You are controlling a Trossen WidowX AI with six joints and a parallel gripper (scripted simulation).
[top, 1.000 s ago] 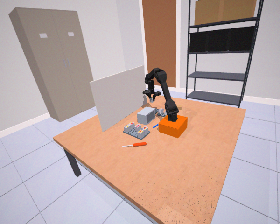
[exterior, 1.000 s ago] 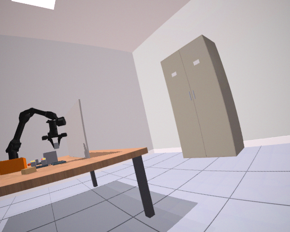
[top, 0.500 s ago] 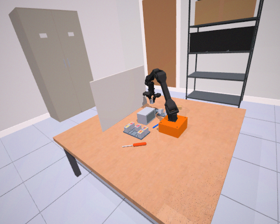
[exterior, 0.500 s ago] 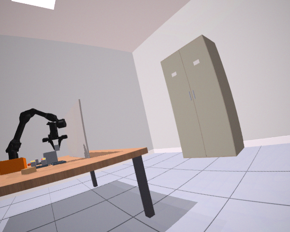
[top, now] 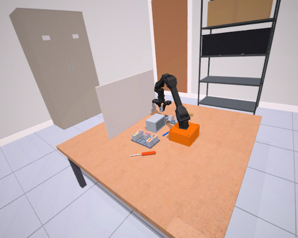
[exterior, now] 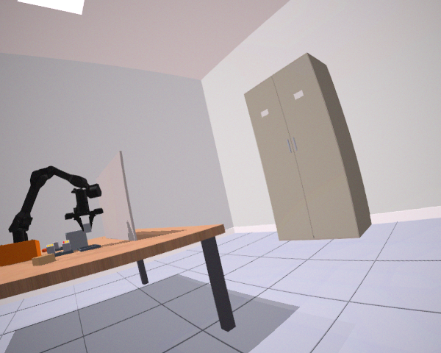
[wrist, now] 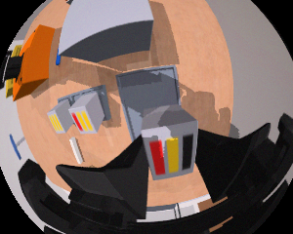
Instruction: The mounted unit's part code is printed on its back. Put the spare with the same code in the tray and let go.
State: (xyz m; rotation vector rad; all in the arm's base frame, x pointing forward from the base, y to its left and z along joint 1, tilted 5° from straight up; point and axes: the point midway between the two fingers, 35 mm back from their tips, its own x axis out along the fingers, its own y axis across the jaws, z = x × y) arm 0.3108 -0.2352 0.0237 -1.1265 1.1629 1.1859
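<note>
My gripper tip is now 90 mm above the flat dark tray, 10 mm to the right of it and 10 mm past it. Also, from my gripper tip: grey mounted unit (200 mm to the left, 40 mm below, 30 mm behind); grey spare (20 mm above); tan block (220 mm behind, 150 mm to the right, 80 mm below).
</note>
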